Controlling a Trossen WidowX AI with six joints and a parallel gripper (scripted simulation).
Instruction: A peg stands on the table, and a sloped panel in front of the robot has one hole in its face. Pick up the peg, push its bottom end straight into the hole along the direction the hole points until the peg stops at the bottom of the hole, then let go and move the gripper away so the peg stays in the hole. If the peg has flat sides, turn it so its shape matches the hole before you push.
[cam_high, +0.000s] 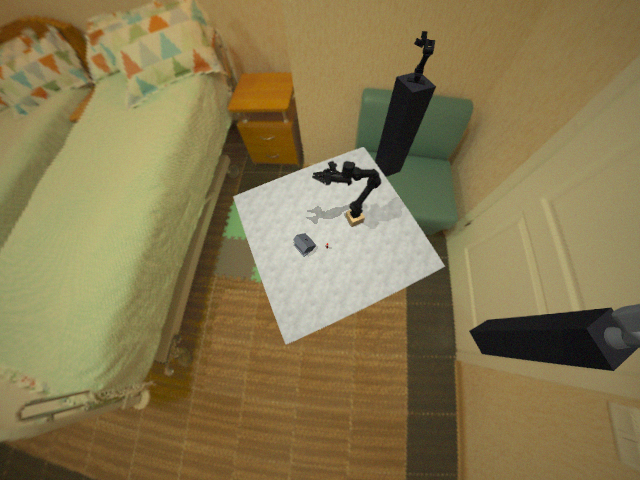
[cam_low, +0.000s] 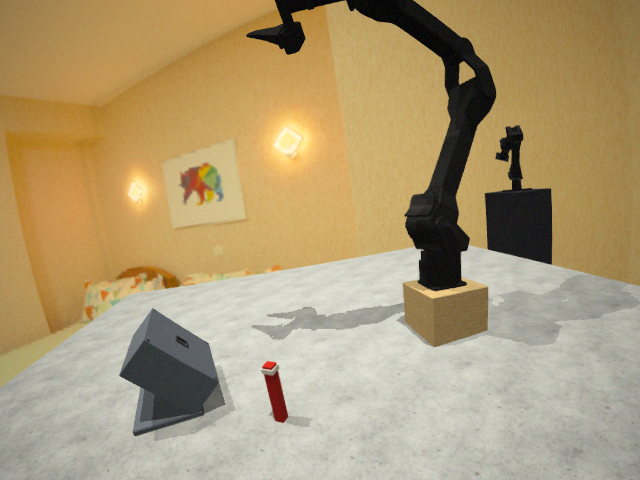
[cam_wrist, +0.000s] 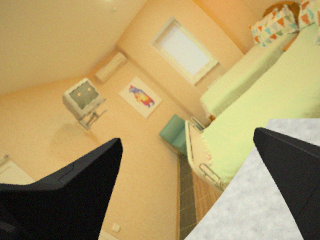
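Now: gripper tip 10 mm short of the red square-sided peg, 220 mm to the right of it and 560 mm above it. Also, from my gripper tip: grey sloped panel: 160 mm ahead, 140 mm to the left, 550 mm below.
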